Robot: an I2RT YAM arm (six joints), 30 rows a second.
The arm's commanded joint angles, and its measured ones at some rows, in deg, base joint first. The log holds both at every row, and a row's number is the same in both.
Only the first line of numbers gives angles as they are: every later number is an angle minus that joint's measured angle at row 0.
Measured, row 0: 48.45 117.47 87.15 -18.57 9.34 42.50
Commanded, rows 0 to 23: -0.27 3.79 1.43 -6.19 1.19 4.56; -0.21 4.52 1.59 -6.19 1.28 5.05; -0.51 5.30 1.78 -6.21 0.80 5.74; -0.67 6.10 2.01 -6.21 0.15 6.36; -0.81 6.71 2.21 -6.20 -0.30 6.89; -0.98 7.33 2.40 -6.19 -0.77 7.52; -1.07 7.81 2.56 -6.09 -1.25 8.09; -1.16 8.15 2.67 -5.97 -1.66 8.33; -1.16 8.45 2.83 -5.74 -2.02 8.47; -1.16 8.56 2.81 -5.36 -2.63 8.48; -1.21 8.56 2.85 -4.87 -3.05 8.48; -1.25 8.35 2.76 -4.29 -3.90 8.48; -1.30 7.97 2.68 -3.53 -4.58 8.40; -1.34 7.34 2.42 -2.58 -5.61 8.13; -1.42 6.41 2.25 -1.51 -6.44 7.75; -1.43 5.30 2.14 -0.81 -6.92 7.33; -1.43 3.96 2.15 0.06 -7.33 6.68; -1.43 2.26 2.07 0.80 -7.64 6.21; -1.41 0.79 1.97 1.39 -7.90 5.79; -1.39 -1.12 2.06 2.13 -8.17 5.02; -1.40 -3.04 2.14 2.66 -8.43 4.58; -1.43 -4.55 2.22 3.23 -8.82 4.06; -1.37 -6.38 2.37 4.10 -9.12 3.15; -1.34 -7.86 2.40 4.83 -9.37 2.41
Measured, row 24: -1.01 -1.18 2.06 3.13 -7.06 3.13
